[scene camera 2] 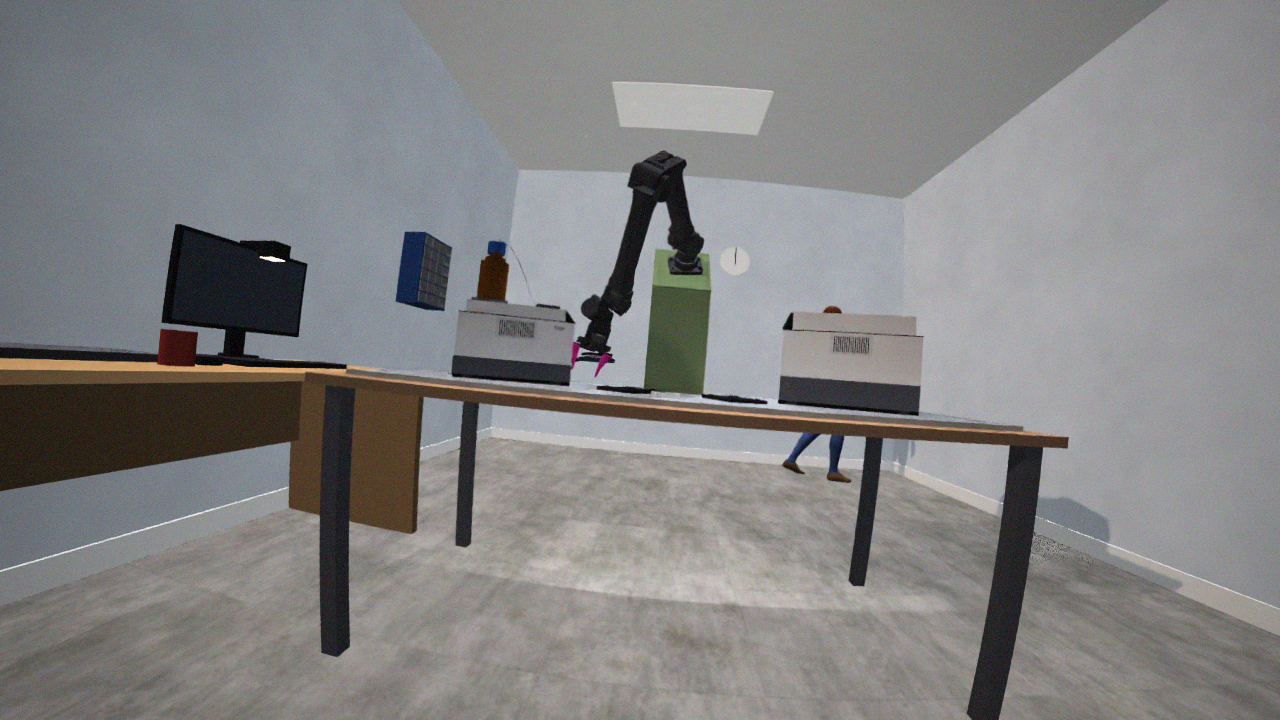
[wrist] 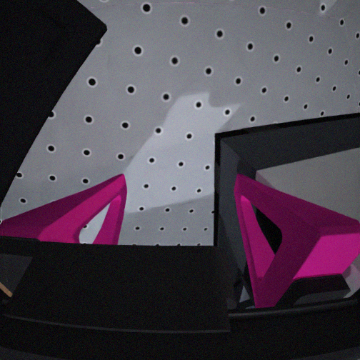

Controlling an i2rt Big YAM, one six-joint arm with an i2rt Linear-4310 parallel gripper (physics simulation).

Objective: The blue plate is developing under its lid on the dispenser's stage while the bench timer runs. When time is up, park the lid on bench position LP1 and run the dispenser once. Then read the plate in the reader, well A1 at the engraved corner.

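Frame: origin at the arm's base, x back, y right, z up, level; metres.
Seen in the pictures: gripper, fingertip midpoint: (scene camera 2: 583,373); arm's base at its link origin: (scene camera 2: 684,267).
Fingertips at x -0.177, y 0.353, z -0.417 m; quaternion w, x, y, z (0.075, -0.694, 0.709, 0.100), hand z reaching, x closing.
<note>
Pixels of each thing's top centre, then the offset from my fingertips to it. "spot": a spot on its surface instead.
- dispenser at a spot on its surface: (scene camera 2: 512,344) spot: dx -0.025, dy +0.217, dz +0.066 m
- reader at its top centre: (scene camera 2: 847,322) dx -0.148, dy -0.826, dz +0.238 m
My gripper (scene camera 2: 586,369) (wrist: 180,182) has magenta fingers. They stand partly open with nothing between them, low over the bench and right beside the dispenser. The dispenser (scene camera 2: 512,344) is a white box with a dark base and an amber bottle on top. In the wrist view, a dark-edged housing (wrist: 300,136) stands behind and around the right finger. The blue plate and its lid cannot be made out in either view. A white box with a dark base, apparently the reader (scene camera 2: 850,362), stands at the right of the bench. The timer does not show.
A black pad (wrist: 40,65) lies at the upper left of the wrist view; no label shows on it. Two flat dark pads (scene camera 2: 623,388) (scene camera 2: 733,398) lie between the two machines. The arm's green pedestal (scene camera 2: 677,335) stands behind the bench. A person's legs (scene camera 2: 835,454) show behind the right machine.
</note>
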